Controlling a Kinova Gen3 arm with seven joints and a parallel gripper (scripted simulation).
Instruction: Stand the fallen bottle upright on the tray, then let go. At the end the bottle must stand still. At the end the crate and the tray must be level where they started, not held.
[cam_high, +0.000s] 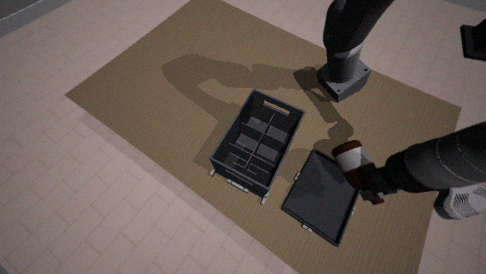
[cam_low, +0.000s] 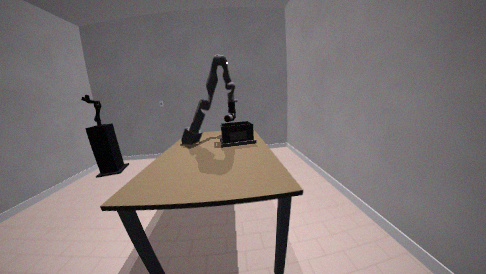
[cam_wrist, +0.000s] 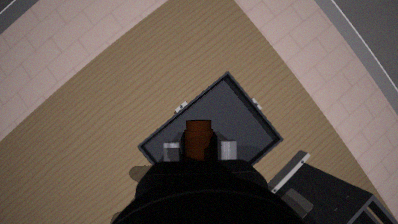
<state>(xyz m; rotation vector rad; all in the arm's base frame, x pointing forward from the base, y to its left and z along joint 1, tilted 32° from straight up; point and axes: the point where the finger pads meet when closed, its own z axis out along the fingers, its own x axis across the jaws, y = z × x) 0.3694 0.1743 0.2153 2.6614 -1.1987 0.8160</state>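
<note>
My hand is 4 cm past the brown bottle, 3 cm to the left of it and 1 cm above it. Also, from my hand: dark flat tray: 1 cm behind, 4 cm to the right, 19 cm below; then dark crate: 8 cm behind, 30 cm to the right, 12 cm below.
</note>
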